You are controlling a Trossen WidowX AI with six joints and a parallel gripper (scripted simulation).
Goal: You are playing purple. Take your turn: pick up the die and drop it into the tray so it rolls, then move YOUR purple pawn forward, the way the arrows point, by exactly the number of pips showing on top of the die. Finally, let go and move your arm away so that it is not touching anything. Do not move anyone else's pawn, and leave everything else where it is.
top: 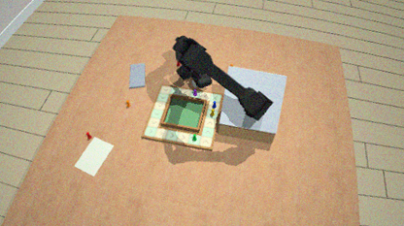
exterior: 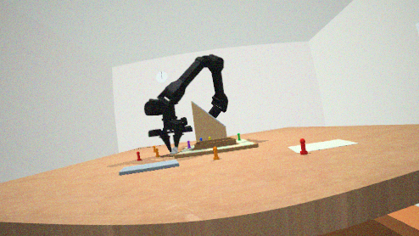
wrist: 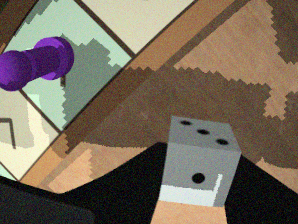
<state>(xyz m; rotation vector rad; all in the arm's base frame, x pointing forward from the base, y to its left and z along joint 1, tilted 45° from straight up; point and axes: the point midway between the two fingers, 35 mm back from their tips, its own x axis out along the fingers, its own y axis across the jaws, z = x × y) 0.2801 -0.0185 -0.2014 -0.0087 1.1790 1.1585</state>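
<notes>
My gripper tip is now 20 mm past the purple pawn, 70 mm to the right of it and 20 mm below it. Round my gripper tip: blue pawn: 110 mm behind, 110 mm to the left, 20 mm above; white die: right at my gripper tip; green tray: 10 mm behind, 180 mm to the left.
</notes>
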